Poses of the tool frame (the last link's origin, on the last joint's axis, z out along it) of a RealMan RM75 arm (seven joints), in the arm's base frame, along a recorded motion.
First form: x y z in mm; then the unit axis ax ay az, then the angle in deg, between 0 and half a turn.
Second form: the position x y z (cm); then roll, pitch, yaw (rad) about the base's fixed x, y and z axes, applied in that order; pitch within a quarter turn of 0, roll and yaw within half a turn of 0. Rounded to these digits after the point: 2 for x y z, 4 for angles.
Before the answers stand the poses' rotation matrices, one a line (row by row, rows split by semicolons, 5 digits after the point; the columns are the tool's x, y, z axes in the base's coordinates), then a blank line. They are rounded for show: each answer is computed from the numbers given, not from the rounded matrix.
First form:
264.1 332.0 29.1 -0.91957 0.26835 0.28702 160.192
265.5 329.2 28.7 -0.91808 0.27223 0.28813 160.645
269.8 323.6 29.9 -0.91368 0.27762 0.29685 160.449
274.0 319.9 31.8 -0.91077 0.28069 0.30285 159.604
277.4 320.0 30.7 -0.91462 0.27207 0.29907 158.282
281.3 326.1 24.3 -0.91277 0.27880 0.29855 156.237
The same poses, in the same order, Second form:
0.70035 -0.57619 -0.42132; -0.38167 -0.80107 0.46110; -0.60319 -0.16213 -0.78095
0.69462 -0.58123 -0.42388; -0.39024 -0.79945 0.45671; -0.60433 -0.15183 -0.78214
0.67914 -0.59202 -0.43391; -0.39335 -0.79264 0.46583; -0.61972 -0.14569 -0.77119
0.66968 -0.60080 -0.43654; -0.38971 -0.78467 0.48209; -0.63218 -0.15272 -0.75962
0.68467 -0.59069 -0.42698; -0.36935 -0.78623 0.49541; -0.62833 -0.18148 -0.75648
0.68043 -0.60768 -0.40956; -0.36708 -0.76635 0.52722; -0.63425 -0.20839 -0.74451

26.41 33.20 2.91 -2.9369 0.6475 -0.4990
26.55 32.92 2.87 -2.9499 0.6489 -0.5119
26.98 32.36 2.99 -2.9549 0.6684 -0.5250
27.40 31.99 3.18 -2.9432 0.6844 -0.5270
27.74 32.00 3.07 -2.9061 0.6794 -0.4947
28.13 32.61 2.43 -2.8687 0.6870 -0.4947

